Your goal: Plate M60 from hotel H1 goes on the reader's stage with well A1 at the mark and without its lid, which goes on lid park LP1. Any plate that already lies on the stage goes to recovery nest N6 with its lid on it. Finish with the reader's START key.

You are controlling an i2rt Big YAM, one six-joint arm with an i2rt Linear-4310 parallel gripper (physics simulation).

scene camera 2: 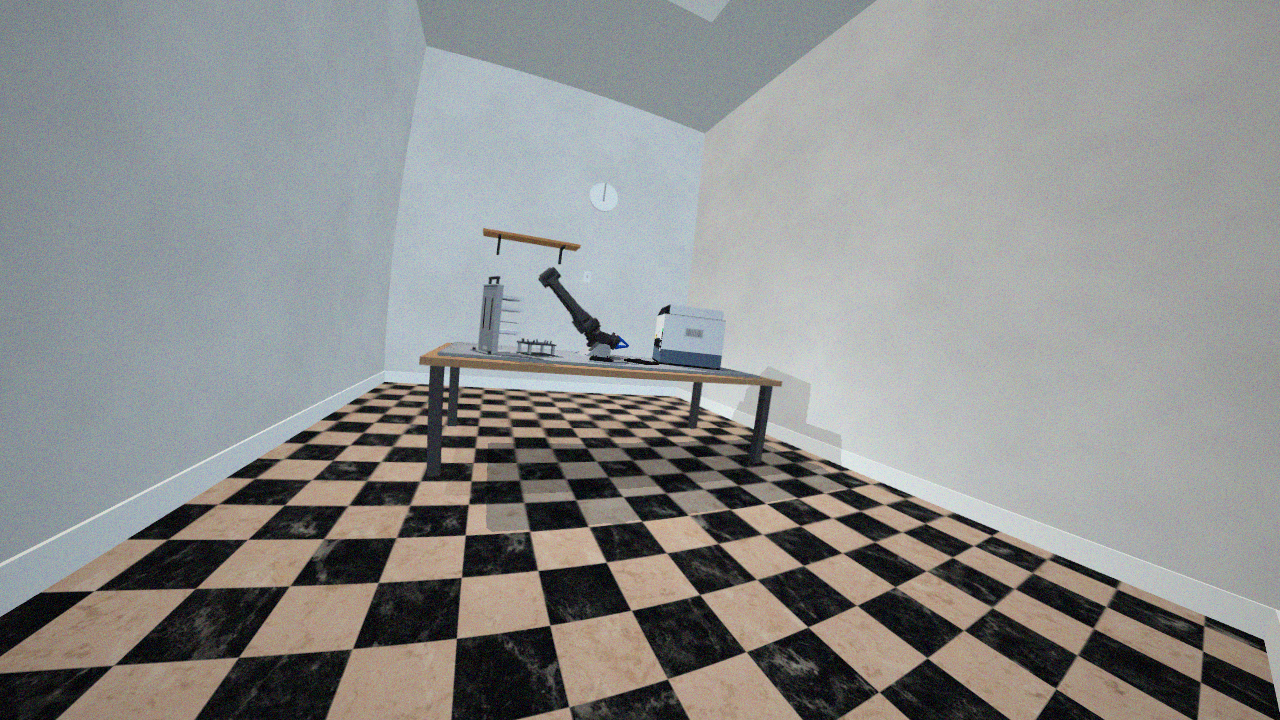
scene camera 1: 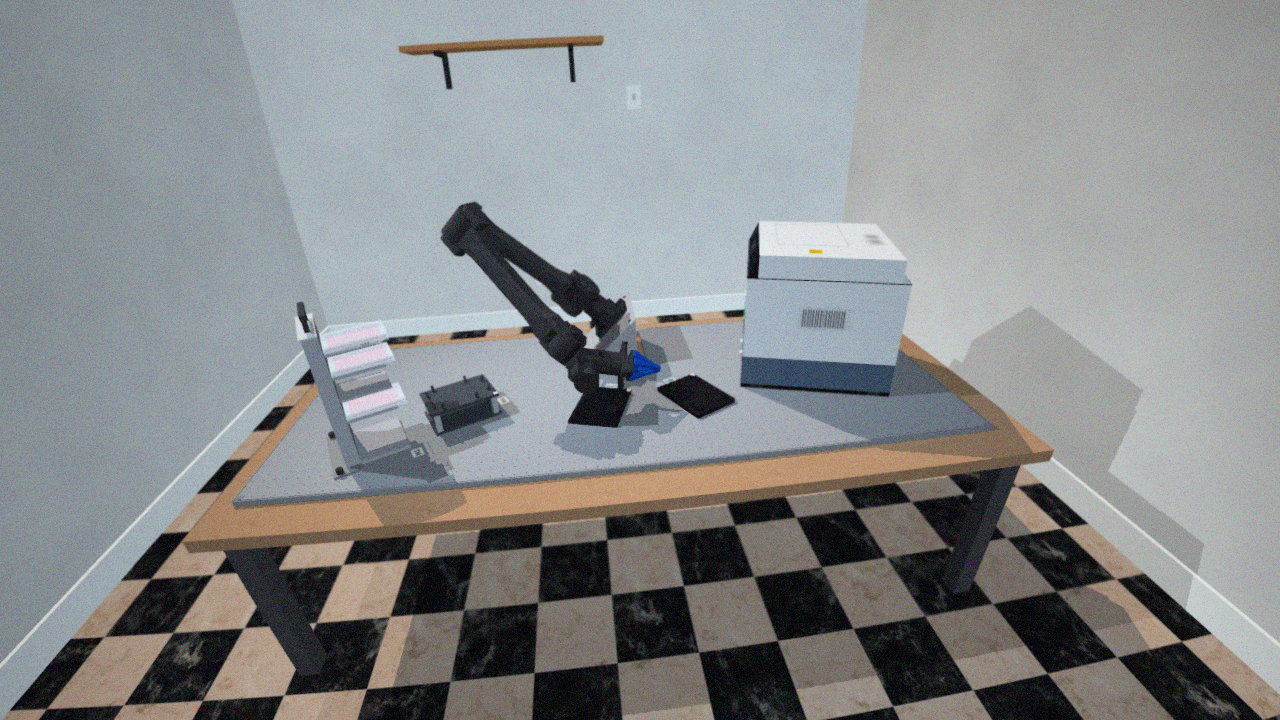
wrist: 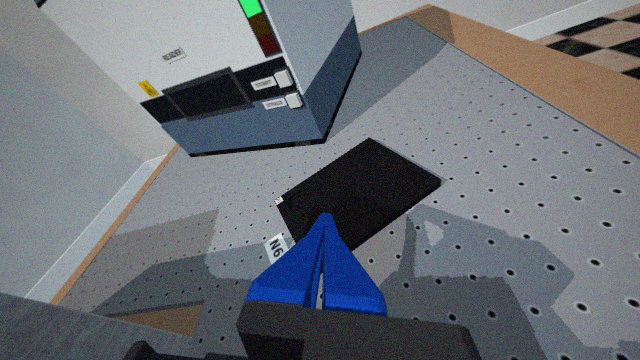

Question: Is my gripper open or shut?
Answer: Shut.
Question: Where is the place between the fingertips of my gripper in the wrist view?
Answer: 326,219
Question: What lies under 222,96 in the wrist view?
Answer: A stage door.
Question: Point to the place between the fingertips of my gripper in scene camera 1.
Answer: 660,369
